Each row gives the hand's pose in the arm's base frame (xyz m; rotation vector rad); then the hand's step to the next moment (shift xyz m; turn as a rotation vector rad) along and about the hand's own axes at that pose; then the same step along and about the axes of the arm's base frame.
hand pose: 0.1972 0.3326 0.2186 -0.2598 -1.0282 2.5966
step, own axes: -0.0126 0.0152 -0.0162 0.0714 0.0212 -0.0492
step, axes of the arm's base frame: 0.0127 -0.0049 -0.0216 -0.0571 0.0430 -0.0534
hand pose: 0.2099 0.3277 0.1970 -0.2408 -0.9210 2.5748
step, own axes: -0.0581 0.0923 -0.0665 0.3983 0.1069 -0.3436
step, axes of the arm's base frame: 0.0437 -0.0515 -0.1084 -0.2953 0.2875 -0.3439
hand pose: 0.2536 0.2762 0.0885 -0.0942 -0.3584 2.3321
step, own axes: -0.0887 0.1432 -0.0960 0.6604 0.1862 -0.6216
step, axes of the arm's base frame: -0.0185 -0.1368 -0.1362 -0.4867 0.4826 -0.6224
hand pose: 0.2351 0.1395 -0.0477 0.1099 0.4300 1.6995
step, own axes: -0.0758 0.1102 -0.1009 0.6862 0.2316 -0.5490
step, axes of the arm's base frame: -0.1207 -0.1081 -0.0428 -0.5110 0.5184 -0.5441
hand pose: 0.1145 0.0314 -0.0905 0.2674 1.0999 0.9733
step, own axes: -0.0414 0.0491 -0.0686 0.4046 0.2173 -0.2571
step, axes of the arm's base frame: -0.0882 -0.0217 0.0242 -0.2879 0.3699 -0.2394
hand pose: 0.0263 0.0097 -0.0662 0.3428 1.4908 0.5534
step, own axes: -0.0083 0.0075 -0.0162 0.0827 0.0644 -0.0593
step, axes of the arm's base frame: -0.0170 -0.0002 0.0099 -0.0682 0.0914 -0.0386
